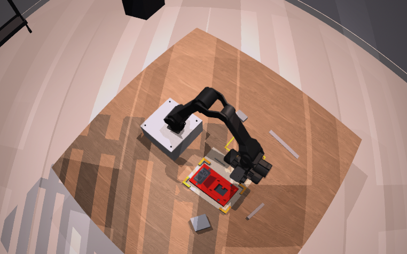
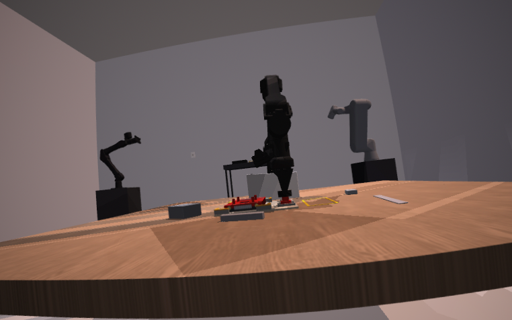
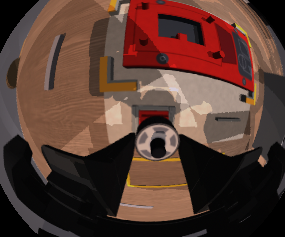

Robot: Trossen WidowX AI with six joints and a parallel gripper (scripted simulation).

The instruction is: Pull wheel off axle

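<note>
Right now my gripper tip is right at the wheel. Round my gripper tip: long grey strip (120 mm ahead, 240 mm to the left, 40 mm below); then small grey block (140 mm behind, 270 mm to the left, 30 mm below); then short grey bar (150 mm ahead, 130 mm to the right, 30 mm below).
</note>
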